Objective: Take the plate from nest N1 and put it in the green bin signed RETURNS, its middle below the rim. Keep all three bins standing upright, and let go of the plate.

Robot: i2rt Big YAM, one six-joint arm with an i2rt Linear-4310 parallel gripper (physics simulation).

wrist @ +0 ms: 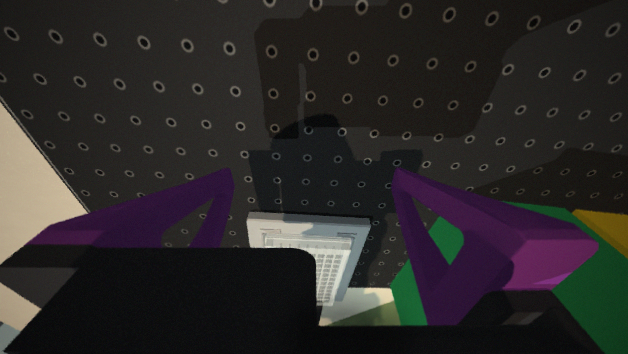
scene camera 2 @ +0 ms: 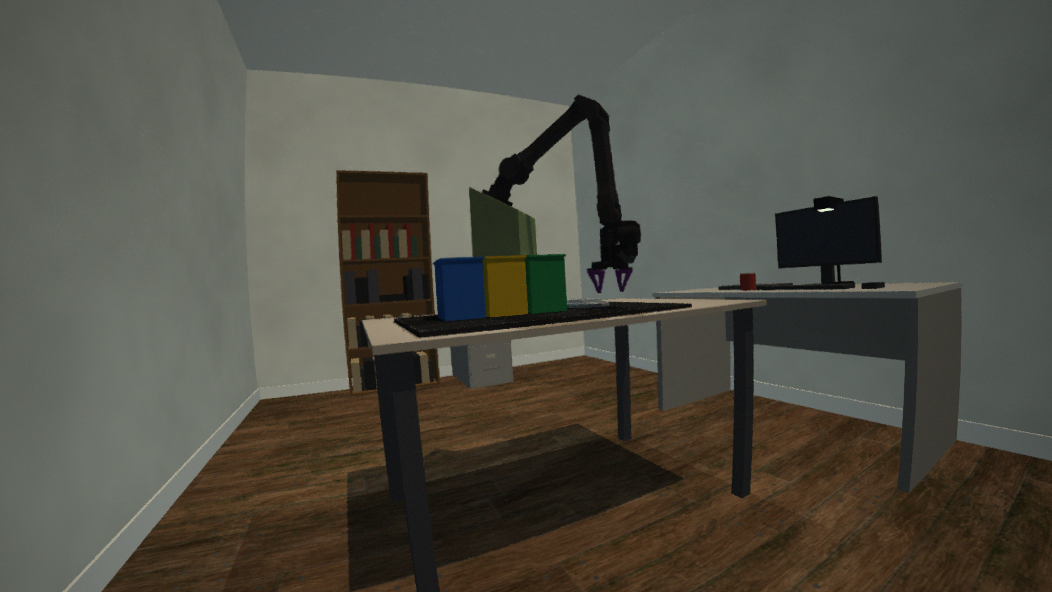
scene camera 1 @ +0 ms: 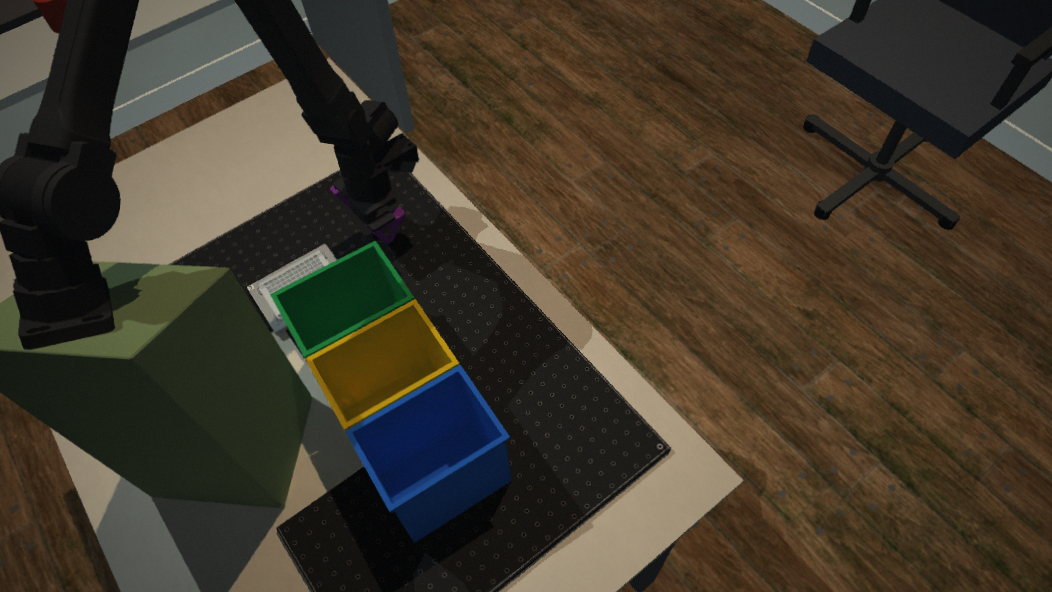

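Observation:
The white gridded plate (scene camera 1: 294,274) (wrist: 331,265) lies in a pale grey nest (wrist: 310,220) beside the green bin. No N1 label is readable. The green bin (scene camera 1: 342,305) (scene camera 2: 546,284) (wrist: 595,305) stands upright; its sign does not show. The yellow bin (scene camera 1: 382,368) (scene camera 2: 506,287) and the blue bin (scene camera 1: 459,489) (scene camera 2: 461,288) stand upright in a row with it. My gripper (scene camera 1: 370,222) (scene camera 2: 610,290) (wrist: 312,177) is open and empty, above the black board past the nest's outer end. In the wrist view, the gripper's body hides part of the plate.
The black perforated board (scene camera 1: 588,419) (wrist: 150,65) lies on the pale table (scene camera 1: 684,478). The green pedestal (scene camera 1: 205,419) (scene camera 2: 500,228) carries the arm, beside the bins. A desk (scene camera 2: 809,293) with a monitor (scene camera 2: 827,235) stands beyond the table; an office chair (scene camera 1: 919,80) stands away on the floor.

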